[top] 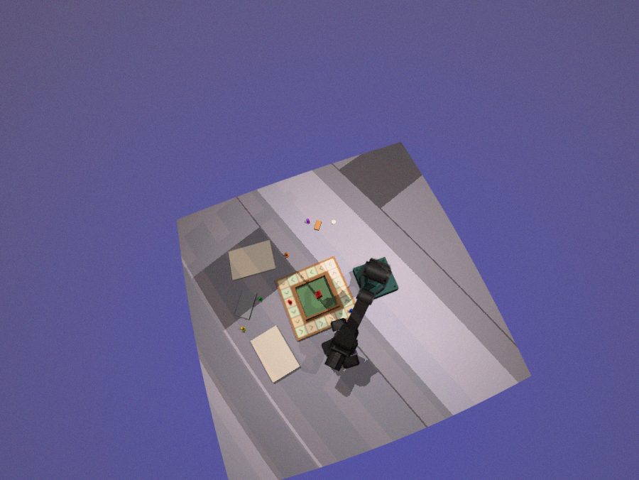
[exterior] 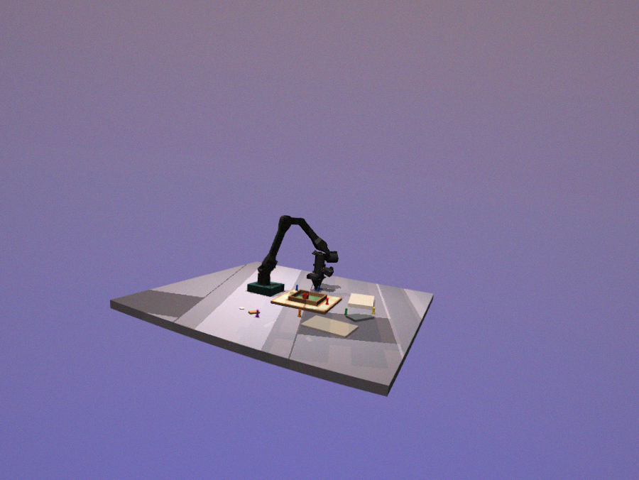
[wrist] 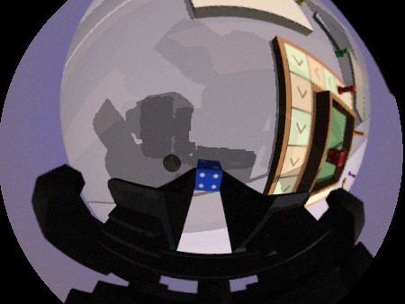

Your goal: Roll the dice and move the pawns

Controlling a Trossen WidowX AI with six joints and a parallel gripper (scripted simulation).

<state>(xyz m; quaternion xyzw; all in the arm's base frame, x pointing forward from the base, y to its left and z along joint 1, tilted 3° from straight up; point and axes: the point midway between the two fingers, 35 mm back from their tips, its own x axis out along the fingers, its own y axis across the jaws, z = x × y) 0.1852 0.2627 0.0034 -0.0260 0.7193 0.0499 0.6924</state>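
Now: the red pawn 220 mm to the right of my gripper tip, 200 mm ahead of it and 20 mm above it. Also, from my gripper tip: green pawn: 330 mm ahead, 260 mm to the right, 10 mm above; then blue pawn: 130 mm to the right, 50 mm behind, 20 mm above; then green tray: 220 mm to the right, 80 mm ahead.
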